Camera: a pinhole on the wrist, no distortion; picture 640 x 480 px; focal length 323.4 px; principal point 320.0 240.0 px. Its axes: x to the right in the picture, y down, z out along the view. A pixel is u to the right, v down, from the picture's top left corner.
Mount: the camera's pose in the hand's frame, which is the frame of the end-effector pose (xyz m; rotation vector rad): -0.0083 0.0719 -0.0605 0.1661 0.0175 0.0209
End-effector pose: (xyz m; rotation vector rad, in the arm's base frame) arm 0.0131 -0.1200 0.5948 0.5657 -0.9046 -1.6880
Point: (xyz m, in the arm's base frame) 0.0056 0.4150 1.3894
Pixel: outside the picture
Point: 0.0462 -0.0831 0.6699
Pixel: 201 308
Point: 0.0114 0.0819 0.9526
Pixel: outside the picture
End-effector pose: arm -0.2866 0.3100 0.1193 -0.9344 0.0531 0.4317
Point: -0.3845 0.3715 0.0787
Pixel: 136 400
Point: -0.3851 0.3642 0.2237
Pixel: 163 148
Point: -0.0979 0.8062 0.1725
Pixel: 560 341
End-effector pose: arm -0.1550 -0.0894 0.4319 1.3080 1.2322 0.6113
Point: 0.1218 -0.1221 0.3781
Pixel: 391 244
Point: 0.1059 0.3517 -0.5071
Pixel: outside the picture
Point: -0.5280 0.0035 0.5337
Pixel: behind the camera
